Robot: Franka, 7 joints.
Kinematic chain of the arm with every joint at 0, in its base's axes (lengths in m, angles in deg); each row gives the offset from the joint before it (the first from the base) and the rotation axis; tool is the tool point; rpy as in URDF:
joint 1: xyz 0 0 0.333 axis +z
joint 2: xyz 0 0 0 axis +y
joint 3: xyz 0 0 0.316 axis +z
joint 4: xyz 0.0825 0 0 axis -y
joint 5: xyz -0.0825 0 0.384 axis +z
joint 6: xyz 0 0 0 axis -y
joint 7: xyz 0.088 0 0 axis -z
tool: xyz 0 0 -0.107 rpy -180 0 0
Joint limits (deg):
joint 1: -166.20..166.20
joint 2: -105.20..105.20
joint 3: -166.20..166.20
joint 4: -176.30..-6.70
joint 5: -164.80..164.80
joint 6: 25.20..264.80
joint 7: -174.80..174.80
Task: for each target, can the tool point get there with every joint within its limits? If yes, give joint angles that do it. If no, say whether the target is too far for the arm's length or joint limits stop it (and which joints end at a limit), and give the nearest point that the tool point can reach.
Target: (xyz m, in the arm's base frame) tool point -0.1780 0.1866 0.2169
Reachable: yes | joints 65.52 56.49 38.98 -145.78 -137.06 244.00 -40.21
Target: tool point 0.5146 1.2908 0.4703
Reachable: no: too far | nearest point 0.3162 0.7930 0.4174 | short by 0.538 m
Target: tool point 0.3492 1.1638 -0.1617
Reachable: no: too far | nearest point 0.2284 0.7610 0.0095 | short by 0.454 m
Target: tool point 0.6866 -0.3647 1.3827
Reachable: no: too far | nearest point 0.4509 -0.2395 1.0224 | short by 0.448 m
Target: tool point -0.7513 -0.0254 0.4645
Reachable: yes | joints 43.11 -58.92 103.36 -65.63 50.95 106.53 52.35
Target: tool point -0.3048 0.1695 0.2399
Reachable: yes | joints 70.10 -53.42 98.49 -147.30 -6.49 102.41 -40.22
